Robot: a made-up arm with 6 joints.
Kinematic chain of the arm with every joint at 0, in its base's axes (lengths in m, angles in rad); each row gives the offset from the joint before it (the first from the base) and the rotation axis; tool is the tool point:
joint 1: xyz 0 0 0.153 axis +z
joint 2: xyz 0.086 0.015 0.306 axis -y
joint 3: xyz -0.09 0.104 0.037 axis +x
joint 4: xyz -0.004 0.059 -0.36 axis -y
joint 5: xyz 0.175 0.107 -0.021 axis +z
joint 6: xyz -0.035 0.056 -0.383 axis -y
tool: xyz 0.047 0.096 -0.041
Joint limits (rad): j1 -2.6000..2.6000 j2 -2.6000..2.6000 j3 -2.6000..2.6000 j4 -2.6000..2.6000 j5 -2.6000..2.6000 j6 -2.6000..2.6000
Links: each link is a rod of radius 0.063 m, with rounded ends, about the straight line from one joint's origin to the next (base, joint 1, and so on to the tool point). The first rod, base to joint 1, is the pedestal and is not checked.
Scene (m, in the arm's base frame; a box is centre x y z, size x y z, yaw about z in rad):
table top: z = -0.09
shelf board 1: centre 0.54 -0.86 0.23 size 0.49 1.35 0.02 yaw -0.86
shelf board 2: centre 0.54 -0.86 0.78 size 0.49 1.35 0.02 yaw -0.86
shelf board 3: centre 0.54 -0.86 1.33 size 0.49 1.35 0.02 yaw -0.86
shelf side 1: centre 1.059 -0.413 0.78 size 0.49 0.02 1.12 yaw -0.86
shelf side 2: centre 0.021 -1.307 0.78 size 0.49 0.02 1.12 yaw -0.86
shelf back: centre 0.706 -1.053 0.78 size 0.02 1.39 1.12 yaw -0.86
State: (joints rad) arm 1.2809 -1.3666 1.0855 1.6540 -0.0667 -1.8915
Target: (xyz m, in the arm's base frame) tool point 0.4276 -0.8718 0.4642
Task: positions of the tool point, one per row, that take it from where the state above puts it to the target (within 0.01 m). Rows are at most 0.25 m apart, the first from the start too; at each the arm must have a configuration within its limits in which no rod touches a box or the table.
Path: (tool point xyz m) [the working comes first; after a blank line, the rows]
Joints at the target: -1.3747 -1.3495 2.5566 0.3566 -0.1986 -1.6354
Straight joint move there: touches shelf side 1.

1: -0.1928 0.5967 0.1951
2: -0.0058 0.6586 0.2189
3: 0.1978 0.6612 0.2496
4: 0.3983 0.6007 0.2871
5: 0.5751 0.4798 0.3315
6: 0.7097 0.3084 0.3824
7: 0.7875 0.1026 0.4395
8: 0.8000 -0.1177 0.5021
9: 0.7466 -0.3302 0.5692
10: 0.7508 -0.4407 0.5683
11: 0.7070 -0.5826 0.5612
12: 0.6005 -0.7378 0.5292
13: 0.4276 -0.8718 0.4642

